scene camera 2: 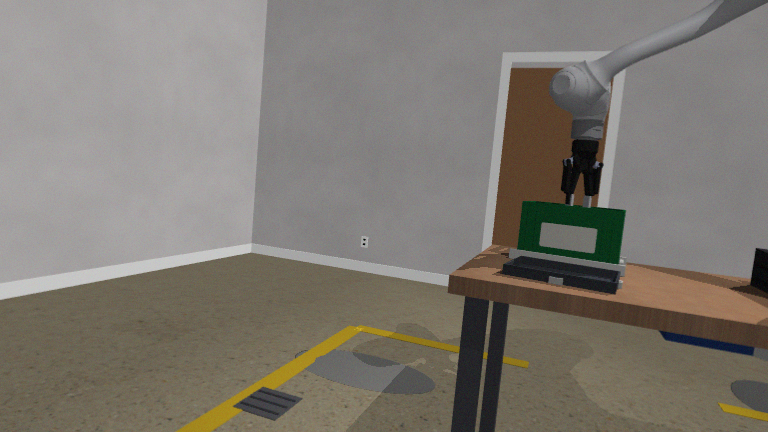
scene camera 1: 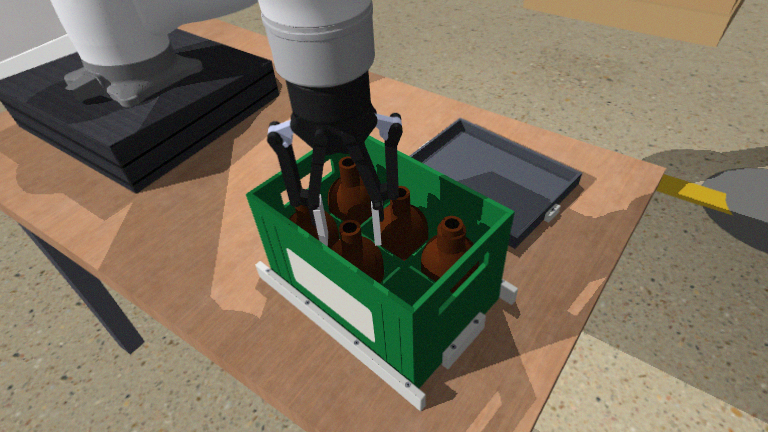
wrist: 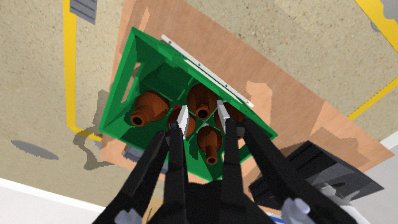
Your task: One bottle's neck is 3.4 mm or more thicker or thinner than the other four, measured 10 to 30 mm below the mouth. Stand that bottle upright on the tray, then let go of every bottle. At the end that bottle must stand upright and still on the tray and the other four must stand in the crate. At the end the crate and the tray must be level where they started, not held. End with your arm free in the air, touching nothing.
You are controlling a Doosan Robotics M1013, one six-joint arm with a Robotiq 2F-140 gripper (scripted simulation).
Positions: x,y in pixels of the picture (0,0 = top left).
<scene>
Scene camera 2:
my gripper: 576,216
dark grey tray: 603,280
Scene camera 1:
my gripper: 351,238
dark grey tray: 517,177
green crate: 412,339
bottle: 441,252
bottle: 348,199
bottle: 301,217
bottle: 404,229
bottle: 360,251
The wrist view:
my gripper: 202,109
green crate: 168,73
bottle: 152,106
bottle: 209,140
bottle: 201,101
</scene>
